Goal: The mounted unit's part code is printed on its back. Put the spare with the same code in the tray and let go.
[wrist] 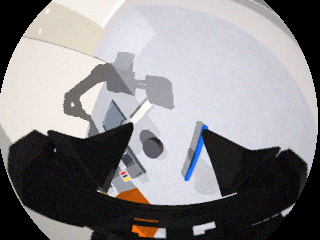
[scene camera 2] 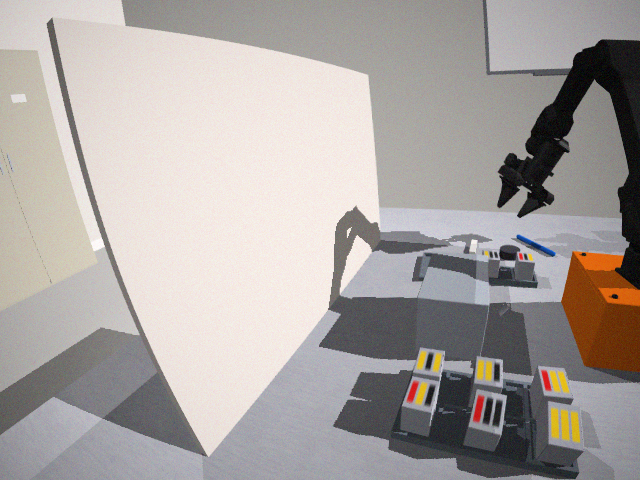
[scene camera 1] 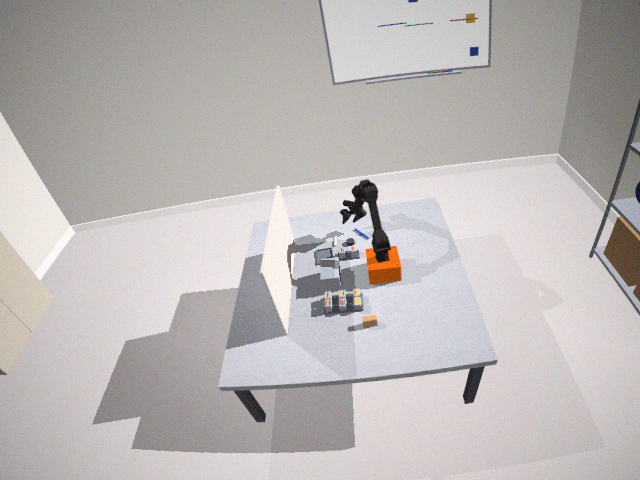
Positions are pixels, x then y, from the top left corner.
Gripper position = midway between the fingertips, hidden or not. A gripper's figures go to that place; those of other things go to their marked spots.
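Tall cream panel (scene camera 2: 235, 189), 0.37 m from the lens. My gripper (scene camera 2: 508, 212), 0.90 m from the lens.
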